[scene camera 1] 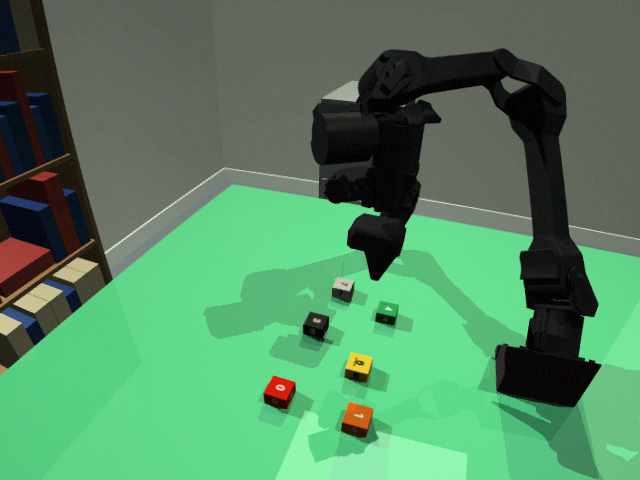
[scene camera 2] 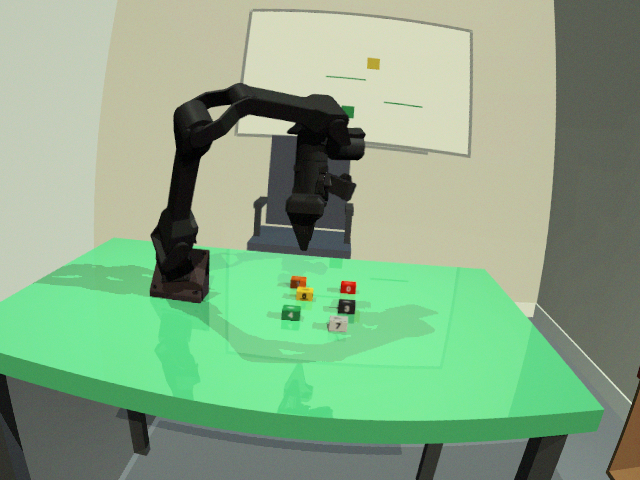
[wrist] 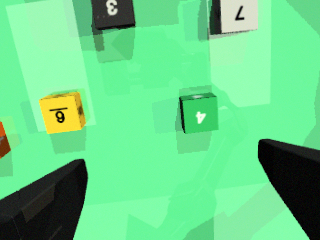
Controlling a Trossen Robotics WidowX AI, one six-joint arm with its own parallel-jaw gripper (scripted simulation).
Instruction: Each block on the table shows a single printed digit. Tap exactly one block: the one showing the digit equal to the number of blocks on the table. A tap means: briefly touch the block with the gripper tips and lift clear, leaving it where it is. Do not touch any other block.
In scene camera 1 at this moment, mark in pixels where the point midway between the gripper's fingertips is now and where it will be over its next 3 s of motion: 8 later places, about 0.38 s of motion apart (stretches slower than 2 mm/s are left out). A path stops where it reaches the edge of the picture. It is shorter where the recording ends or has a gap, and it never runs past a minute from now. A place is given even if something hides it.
My gripper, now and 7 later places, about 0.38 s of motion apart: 381,263; 373,302; 367,315; 366,345; 365,347; 363,355; 363,357; 354,356
